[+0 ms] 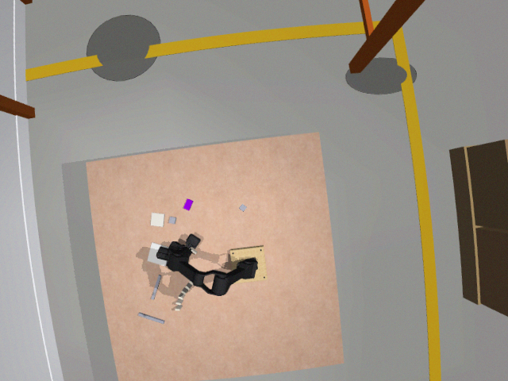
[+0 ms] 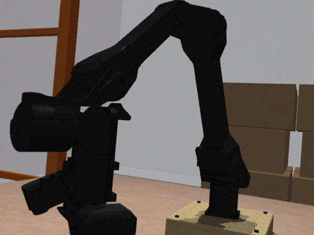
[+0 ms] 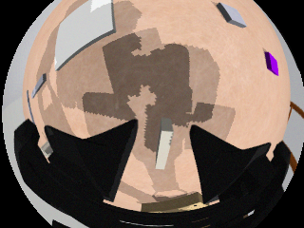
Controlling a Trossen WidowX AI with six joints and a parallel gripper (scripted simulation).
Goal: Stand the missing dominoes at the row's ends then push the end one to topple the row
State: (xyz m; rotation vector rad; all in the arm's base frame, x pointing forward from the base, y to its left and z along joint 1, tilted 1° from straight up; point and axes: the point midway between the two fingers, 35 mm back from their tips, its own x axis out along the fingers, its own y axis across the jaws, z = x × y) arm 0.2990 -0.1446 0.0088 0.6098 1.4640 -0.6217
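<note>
Now: gripper tip 23 cm to the left of the purple block and 4 cm past it. Also, from my gripper tip: small grey tile (32 cm behind, 15 cm to the right, 1 cm below).
</note>
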